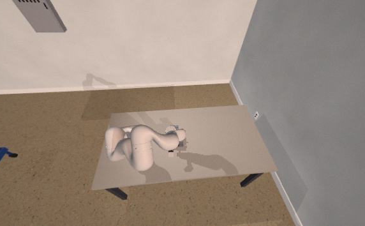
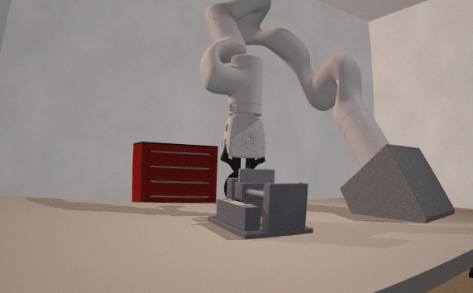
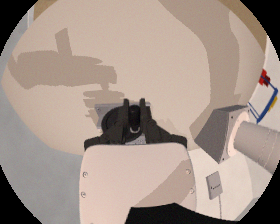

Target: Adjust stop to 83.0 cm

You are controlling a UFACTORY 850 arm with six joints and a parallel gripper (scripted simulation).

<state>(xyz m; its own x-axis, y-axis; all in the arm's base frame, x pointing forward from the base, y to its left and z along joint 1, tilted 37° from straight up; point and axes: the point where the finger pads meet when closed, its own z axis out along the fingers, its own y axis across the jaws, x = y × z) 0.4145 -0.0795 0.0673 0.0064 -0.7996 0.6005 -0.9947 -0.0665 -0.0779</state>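
The handwheel is 20 mm to the left of my hand, 10 mm below it and 10 mm ahead of it.
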